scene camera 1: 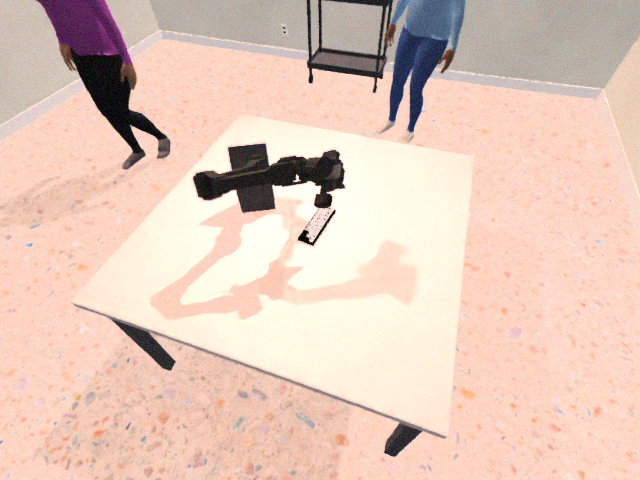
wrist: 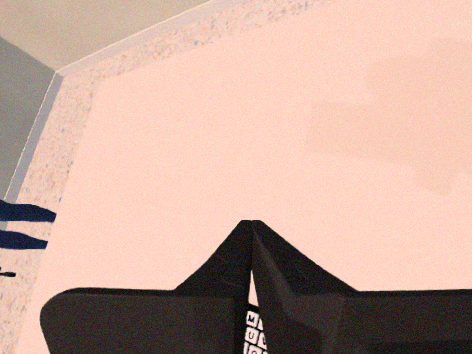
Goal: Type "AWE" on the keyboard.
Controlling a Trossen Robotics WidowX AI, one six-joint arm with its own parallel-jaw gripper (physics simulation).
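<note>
My gripper (scene camera 1: 344,187) is in view, and the wrist view shows it too (wrist: 250,229).
</note>
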